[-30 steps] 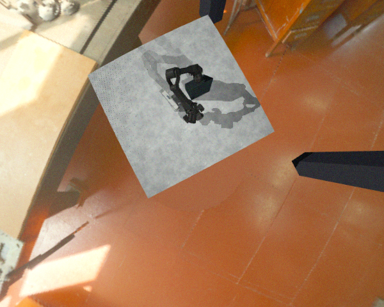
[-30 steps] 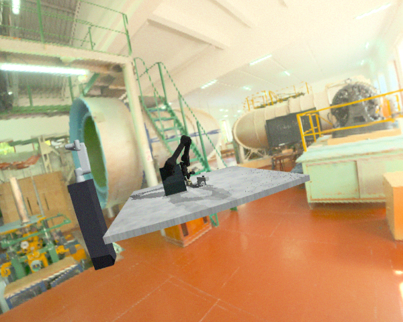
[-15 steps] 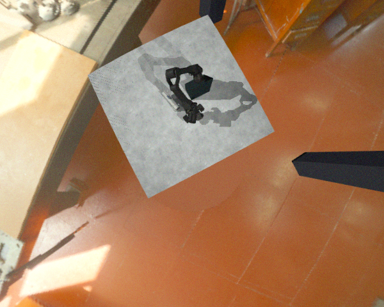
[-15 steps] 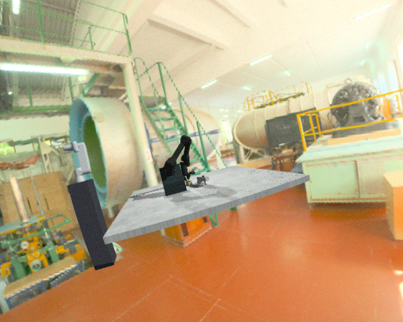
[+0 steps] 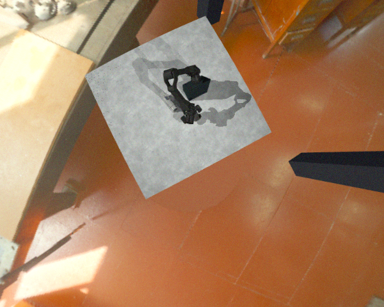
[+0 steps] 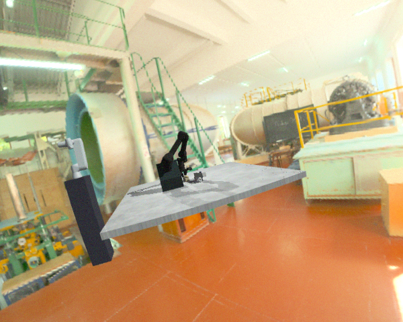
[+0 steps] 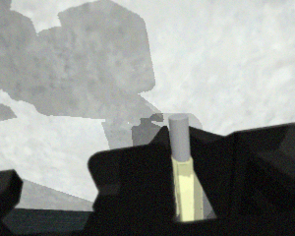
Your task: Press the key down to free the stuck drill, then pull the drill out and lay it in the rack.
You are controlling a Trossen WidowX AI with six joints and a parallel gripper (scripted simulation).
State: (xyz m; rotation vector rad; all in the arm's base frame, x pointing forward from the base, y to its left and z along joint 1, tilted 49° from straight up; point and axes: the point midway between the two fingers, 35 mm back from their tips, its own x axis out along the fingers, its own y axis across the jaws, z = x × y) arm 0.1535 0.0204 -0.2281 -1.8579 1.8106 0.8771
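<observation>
Now: the drill 40 mm to the right of my gripper tip and 40 mm above it. The rest, counted from my gripper tip: small fixture 110 mm ahead, 200 mm to the right, 30 mm above.
</observation>
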